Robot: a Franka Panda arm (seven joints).
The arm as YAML. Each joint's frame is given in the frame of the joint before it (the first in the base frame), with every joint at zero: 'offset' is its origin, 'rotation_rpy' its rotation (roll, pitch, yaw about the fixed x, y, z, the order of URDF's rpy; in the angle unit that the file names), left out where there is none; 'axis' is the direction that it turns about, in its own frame. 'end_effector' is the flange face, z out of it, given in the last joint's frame.
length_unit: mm
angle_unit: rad
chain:
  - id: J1
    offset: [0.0, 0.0, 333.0]
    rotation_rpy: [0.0, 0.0, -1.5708]
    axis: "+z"
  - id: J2
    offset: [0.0, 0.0, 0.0]
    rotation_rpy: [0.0, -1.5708, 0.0]
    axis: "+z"
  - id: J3
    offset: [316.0, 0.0, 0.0]
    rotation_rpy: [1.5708, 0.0, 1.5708]
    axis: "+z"
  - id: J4
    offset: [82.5, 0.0, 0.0]
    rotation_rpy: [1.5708, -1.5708, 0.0]
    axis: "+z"
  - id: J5
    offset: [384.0, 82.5, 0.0]
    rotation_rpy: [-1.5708, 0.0, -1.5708]
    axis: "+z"
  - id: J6
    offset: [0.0, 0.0, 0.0]
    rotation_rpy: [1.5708, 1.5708, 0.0]
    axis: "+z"
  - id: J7
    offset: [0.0, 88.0, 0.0]
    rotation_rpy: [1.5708, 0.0, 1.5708]
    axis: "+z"
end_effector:
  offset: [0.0, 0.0, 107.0]
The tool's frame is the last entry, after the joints.
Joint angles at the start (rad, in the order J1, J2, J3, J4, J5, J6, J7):
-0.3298 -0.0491 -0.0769 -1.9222 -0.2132 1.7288 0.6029
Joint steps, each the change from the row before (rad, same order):
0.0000 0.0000 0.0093 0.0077 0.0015 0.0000 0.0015
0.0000 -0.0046 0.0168 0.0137 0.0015 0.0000 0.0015
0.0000 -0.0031 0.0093 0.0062 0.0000 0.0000 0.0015
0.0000 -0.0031 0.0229 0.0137 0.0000 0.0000 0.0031
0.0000 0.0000 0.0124 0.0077 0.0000 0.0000 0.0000
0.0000 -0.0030 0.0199 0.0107 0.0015 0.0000 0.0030
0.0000 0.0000 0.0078 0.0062 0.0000 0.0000 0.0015
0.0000 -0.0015 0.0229 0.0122 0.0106 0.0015 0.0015
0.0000 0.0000 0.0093 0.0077 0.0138 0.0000 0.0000
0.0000 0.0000 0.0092 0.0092 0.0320 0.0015 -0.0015
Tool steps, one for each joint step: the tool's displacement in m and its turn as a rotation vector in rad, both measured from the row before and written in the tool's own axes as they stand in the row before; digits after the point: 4 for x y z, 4 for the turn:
-0.0016 -0.0040 -0.0047 0.0049 0.0080 -0.0056
-0.0037 -0.0061 -0.0106 0.0105 0.0185 -0.0107
-0.0022 -0.0033 -0.0055 0.0048 0.0100 -0.0056
-0.0051 -0.0092 -0.0106 0.0086 0.0196 -0.0156
-0.0025 -0.0054 -0.0050 0.0040 0.0094 -0.0104
-0.0048 -0.0081 -0.0088 0.0085 0.0152 -0.0132
-0.0014 -0.0033 -0.0038 0.0034 0.0069 -0.0048
-0.0057 -0.0106 -0.0093 0.0170 0.0117 -0.0164
-0.0025 -0.0051 -0.0046 0.0154 0.0004 -0.0054
-0.0031 -0.0065 -0.0055 0.0318 -0.0077 -0.0039

